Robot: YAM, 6 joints.
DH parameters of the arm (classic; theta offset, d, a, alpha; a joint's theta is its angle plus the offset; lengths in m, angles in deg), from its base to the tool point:
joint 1: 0 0.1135 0.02 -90
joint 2: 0 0 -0.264 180
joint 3: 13.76 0 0.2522 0
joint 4: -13.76 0 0.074 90
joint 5: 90 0 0 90
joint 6: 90 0.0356 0 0
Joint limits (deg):
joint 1: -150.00..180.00
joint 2: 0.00..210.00
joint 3: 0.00..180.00
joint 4: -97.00..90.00
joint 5: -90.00..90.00
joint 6: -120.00..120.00
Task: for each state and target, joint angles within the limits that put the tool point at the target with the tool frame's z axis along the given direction. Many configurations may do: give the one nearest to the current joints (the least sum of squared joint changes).
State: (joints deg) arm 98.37 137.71 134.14 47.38 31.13 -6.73
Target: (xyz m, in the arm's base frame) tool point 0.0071 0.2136 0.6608 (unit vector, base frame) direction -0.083 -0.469 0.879
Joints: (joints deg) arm 87.50 112.68 154.17 76.75 -3.58 -6.73
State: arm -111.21 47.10 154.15 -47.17 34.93 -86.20
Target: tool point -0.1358 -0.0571 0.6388 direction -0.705 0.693 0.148
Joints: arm -143.54 74.82 119.19 -0.73 77.61 -86.20
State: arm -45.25 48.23 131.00 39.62 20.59 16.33
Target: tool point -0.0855 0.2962 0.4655 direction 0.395 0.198 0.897
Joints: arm -71.00 0.12 89.42 4.44 -25.97 16.33
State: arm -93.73 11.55 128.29 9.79 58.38 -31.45
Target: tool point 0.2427 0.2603 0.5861 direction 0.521 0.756 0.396
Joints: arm -133.84 48.49 148.29 56.59 8.51 -31.45
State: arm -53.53 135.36 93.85 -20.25 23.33 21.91
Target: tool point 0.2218 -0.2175 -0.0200 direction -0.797 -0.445 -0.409
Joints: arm -38.87 144.80 72.87 -57.90 57.82 21.91
